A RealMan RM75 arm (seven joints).
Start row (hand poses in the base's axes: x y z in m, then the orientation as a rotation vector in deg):
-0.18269, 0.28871, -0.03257, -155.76, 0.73, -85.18
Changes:
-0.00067, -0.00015, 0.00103, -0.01, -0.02, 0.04
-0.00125, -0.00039, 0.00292, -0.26, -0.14, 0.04
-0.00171, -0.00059, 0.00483, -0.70, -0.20, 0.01
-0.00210, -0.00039, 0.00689, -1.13, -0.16, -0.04
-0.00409, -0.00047, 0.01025, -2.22, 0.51, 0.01
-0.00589, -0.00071, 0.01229, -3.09, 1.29, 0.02
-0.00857, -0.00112, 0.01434, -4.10, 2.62, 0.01
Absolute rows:
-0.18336, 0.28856, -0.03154, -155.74, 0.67, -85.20
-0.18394, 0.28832, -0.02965, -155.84, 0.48, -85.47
-0.18440, 0.28812, -0.02774, -156.15, 0.19, -85.74
-0.18479, 0.28832, -0.02568, -156.53, -0.06, -85.87
-0.18678, 0.28824, -0.02232, -157.86, -0.93, -85.39
-0.18858, 0.28800, -0.02028, 158.69, 1.57, 84.44
-0.19126, 0.28759, -0.01823, 158.86, 2.26, 82.17

